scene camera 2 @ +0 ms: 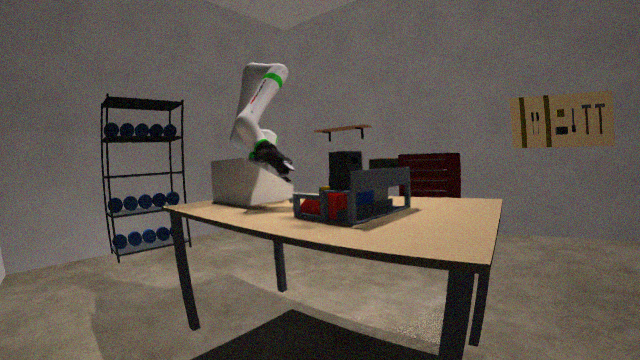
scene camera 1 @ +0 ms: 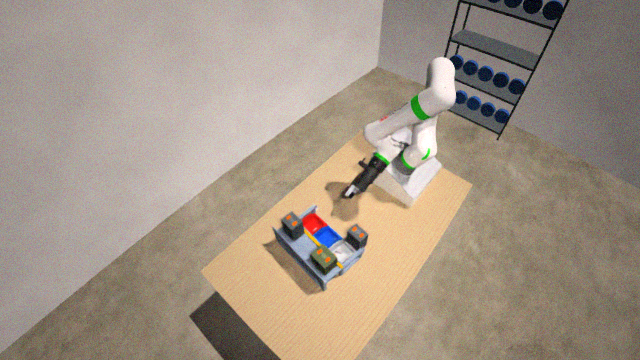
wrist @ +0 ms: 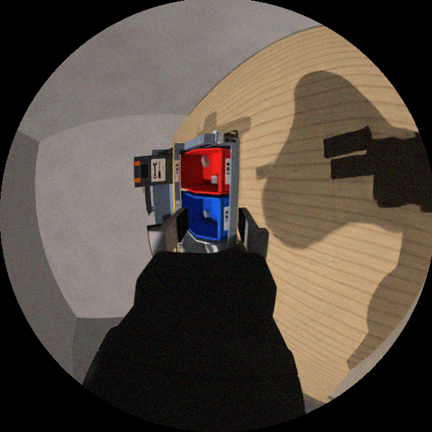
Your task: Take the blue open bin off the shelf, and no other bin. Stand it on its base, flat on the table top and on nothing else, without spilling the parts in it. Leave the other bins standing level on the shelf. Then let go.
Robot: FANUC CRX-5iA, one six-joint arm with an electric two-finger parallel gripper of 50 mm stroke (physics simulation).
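Where they show: gripper, between the fingertips: [scene camera 2: 291,175] [scene camera 1: 348,196]; arm's base, origin of its link: [scene camera 2: 255,171] [scene camera 1: 404,163].
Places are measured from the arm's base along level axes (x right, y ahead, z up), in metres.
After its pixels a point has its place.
Note:
The blue open bin [scene camera 1: 327,236] {x 0.015, y 0.608, z -0.149 m} [scene camera 2: 365,197] {x -0.007, y 0.739, z -0.100 m} [wrist: 200,227] stands in the grey-blue shelf [scene camera 1: 300,248] {x 0.017, y 0.785, z -0.057 m} [scene camera 2: 380,181] {x 0.025, y 0.828, z -0.039 m} [wrist: 233,200], with a small grey part [wrist: 206,213] inside. It is between the red bin [scene camera 1: 313,223] {x 0.129, y 0.611, z -0.150 m} [scene camera 2: 338,201] {x 0.140, y 0.741, z -0.096 m} [wrist: 195,172] and a whitish bin [scene camera 1: 343,250] {x -0.104, y 0.602, z -0.150 m} [wrist: 212,247], which is mostly hidden behind my gripper in the wrist view. My gripper [scene camera 1: 348,192] {x 0.066, y 0.408, z -0.018 m} [scene camera 2: 289,173] {x 0.066, y 0.408, z -0.018 m} [wrist: 212,217] is open and empty. It hangs tilted above the table, on the robot's side of the shelf and apart from it. In the wrist view the blue bin shows beyond and between the fingers.
A dark case [scene camera 1: 292,225] {x 0.084, y 0.765, z 0.064 m} [scene camera 2: 344,170] {x 0.151, y 0.780, z 0.004 m} [wrist: 153,170] and a green case [scene camera 1: 324,258] {x -0.134, y 0.757, z 0.038 m} sit on top of the shelf. Another dark case [scene camera 1: 357,237] {x -0.139, y 0.544, z -0.029 m} is at the whitish bin's end. The wooden table [scene camera 1: 400,260] {x -0.350, y 0.421, z -0.159 m} [scene camera 2: 440,235] {x 0.159, y 1.100, z -0.159 m} bears the shelf and the robot's pale base [scene camera 1: 402,185] {x -0.083, y 0.115, z -0.035 m} [scene camera 2: 245,182] {x 0.146, y 0.147, z -0.045 m}.

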